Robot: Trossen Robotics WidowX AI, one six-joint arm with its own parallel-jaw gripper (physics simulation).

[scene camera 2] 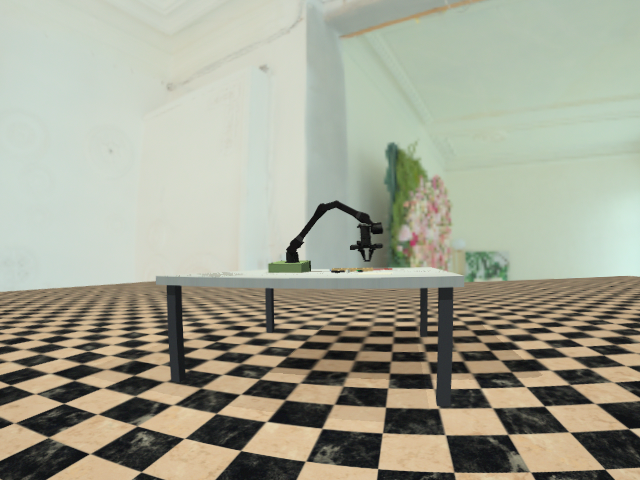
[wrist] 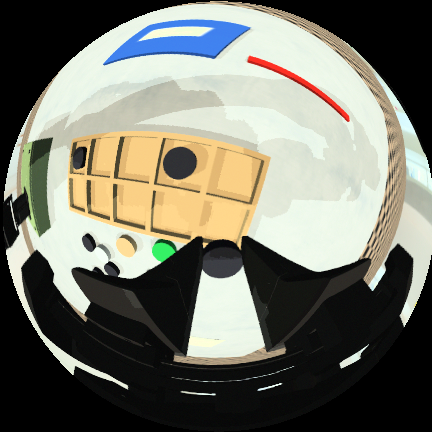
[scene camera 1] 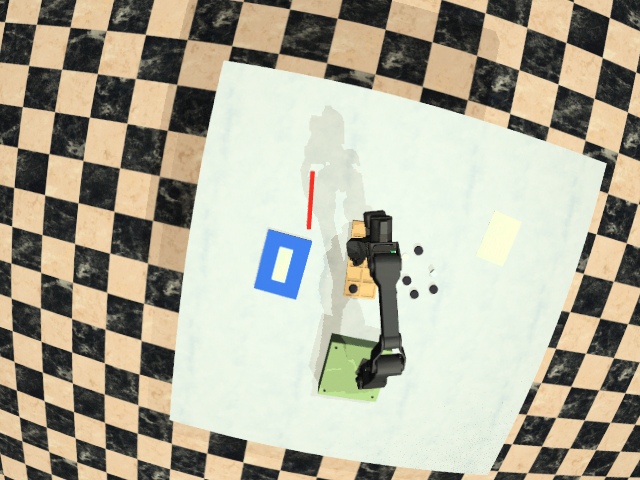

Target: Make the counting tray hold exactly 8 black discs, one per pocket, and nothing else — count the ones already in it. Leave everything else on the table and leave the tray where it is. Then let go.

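Note:
The tan counting tray (scene camera 1: 365,285) (wrist: 235,171) has several pockets. Two hold black discs: one (wrist: 179,162) mid-tray and one (scene camera 1: 352,289) (wrist: 79,157) at the end nearest the arm's base. My gripper (wrist: 221,241) (scene camera 1: 377,228) (scene camera 2: 366,257) hangs above the tray's far end, shut on a black disc (wrist: 222,261). In the top view the arm hides much of the tray. Loose black discs (scene camera 1: 418,250) (scene camera 1: 407,280) (scene camera 1: 414,294) (scene camera 1: 433,289) lie on the table right of the tray.
A green disc (wrist: 163,250), a tan disc (wrist: 125,245) and a white disc (scene camera 1: 431,270) lie beside the tray. A blue mat (scene camera 1: 263,267) (wrist: 132,50), a red strip (scene camera 1: 310,200) (wrist: 298,82), a pale yellow patch (scene camera 1: 499,238) and the green arm base (scene camera 1: 342,367) are on the table.

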